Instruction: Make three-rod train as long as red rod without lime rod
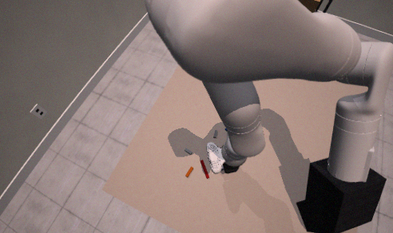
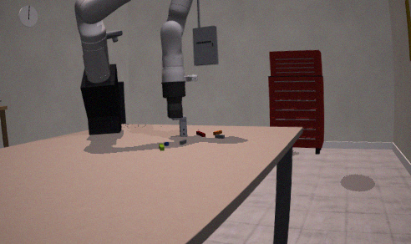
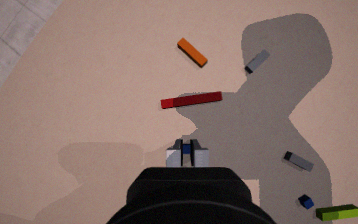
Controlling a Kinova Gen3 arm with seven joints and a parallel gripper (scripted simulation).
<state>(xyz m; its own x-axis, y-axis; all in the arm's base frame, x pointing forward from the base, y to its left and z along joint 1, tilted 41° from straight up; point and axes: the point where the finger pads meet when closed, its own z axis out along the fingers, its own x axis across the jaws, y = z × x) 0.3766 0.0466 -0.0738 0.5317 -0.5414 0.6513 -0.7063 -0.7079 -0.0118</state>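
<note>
The red rod is 50 mm ahead of my hand, 30 mm to the left of it and 10 mm below it. Also, from my hand: orange rod (100 mm ahead, 60 mm to the left, 10 mm below); then lime rod (200 mm to the right, 50 mm ahead, 10 mm below).
</note>
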